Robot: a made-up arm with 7 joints.
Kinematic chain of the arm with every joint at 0, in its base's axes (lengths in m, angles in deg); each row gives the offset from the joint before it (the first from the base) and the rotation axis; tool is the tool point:
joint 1: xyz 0 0 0.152 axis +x
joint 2: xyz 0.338 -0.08 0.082 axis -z
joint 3: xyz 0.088 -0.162 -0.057 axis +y
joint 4: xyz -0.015 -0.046 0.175 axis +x
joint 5: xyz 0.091 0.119 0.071 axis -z
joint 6: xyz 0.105 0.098 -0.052 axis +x
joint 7: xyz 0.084 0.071 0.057 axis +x
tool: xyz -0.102 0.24 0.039
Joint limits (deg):
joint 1: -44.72..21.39
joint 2: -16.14..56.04
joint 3: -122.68..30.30
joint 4: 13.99..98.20
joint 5: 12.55..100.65
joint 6: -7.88..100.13
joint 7: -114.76..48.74
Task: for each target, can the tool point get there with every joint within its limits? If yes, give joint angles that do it. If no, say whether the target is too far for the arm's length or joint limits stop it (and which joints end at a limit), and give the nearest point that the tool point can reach.
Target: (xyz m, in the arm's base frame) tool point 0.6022 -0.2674 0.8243
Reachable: yes | joints -25.58 27.59 -7.42 52.01 70.29 48.86 -35.48
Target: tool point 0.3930 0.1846 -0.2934
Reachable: no: joint limits stop it (at a limit: joint 1, joint 2, joint 3, joint 4, joint 5, joint 6) | nearest point 0.2838 0.2757 -0.1399 | short by 0.209 m
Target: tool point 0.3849 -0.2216 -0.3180
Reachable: no: joint limits stop it (at a limit: joint 1, joint 2, joint 3, joint 5, joint 6, joint 7) | nearest point 0.3126 -0.2851 -0.2430 | short by 0.122 m
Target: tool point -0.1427 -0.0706 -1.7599
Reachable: no: too far | nearest point 0.1267 -0.2560 -0.2367 | short by 1.558 m
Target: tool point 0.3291 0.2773 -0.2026
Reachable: no: joint limits stop it (at a limit: joint 1, joint 2, joint 3, joint 5, joint 6) | nearest point 0.2884 0.2792 -0.1380 | short by 0.076 m
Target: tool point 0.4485 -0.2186 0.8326
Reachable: yes | joints -16.23 23.60 -25.34 72.57 50.05 69.91 -75.13
